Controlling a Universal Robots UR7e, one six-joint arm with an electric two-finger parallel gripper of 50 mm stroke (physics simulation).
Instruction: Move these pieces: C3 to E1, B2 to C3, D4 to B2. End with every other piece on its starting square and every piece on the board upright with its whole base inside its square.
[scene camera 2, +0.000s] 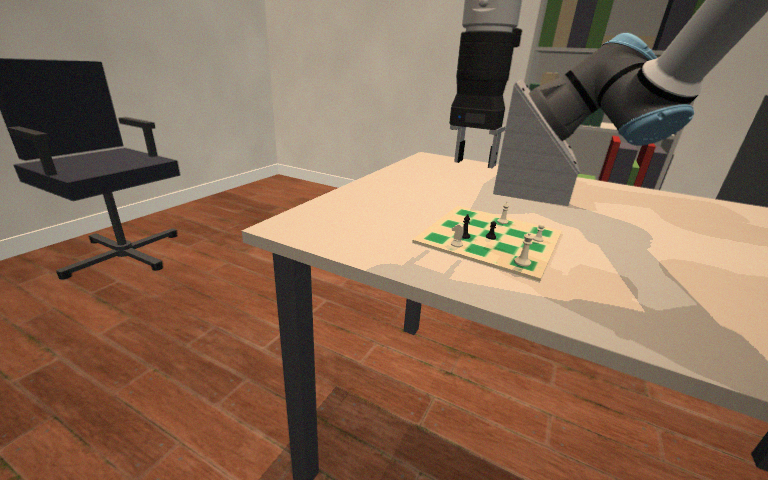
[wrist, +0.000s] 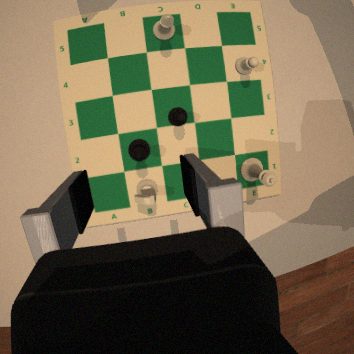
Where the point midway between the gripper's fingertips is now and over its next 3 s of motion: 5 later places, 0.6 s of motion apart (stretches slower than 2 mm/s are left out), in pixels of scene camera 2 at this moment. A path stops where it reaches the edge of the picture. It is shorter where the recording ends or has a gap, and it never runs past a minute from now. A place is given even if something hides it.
My gripper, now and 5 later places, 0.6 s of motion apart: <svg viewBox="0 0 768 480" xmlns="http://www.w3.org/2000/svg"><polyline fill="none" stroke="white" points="474,164 499,206 495,224 495,231 493,225 492,228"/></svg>
